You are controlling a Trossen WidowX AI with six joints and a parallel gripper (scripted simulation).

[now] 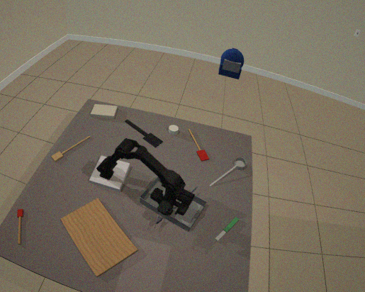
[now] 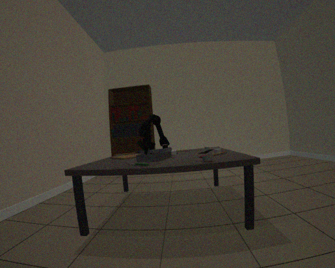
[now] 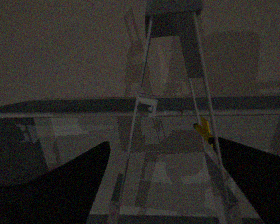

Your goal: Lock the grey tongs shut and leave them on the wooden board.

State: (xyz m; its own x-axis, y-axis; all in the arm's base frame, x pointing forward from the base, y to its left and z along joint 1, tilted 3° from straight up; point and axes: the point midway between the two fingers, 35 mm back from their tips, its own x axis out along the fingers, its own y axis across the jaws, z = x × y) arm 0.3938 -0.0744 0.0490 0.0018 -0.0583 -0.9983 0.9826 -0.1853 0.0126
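My gripper tip is 1 cm short of the roasting tin, 6 cm to the right of it and 1 cm above it. From my gripper tip the other things lie so: wooden board (28 cm behind, 27 cm to the right, 3 cm below); then red spatula (3 cm ahead, 53 cm to the left, 4 cm below); then black spatula (34 cm behind, 50 cm to the left, 4 cm below).
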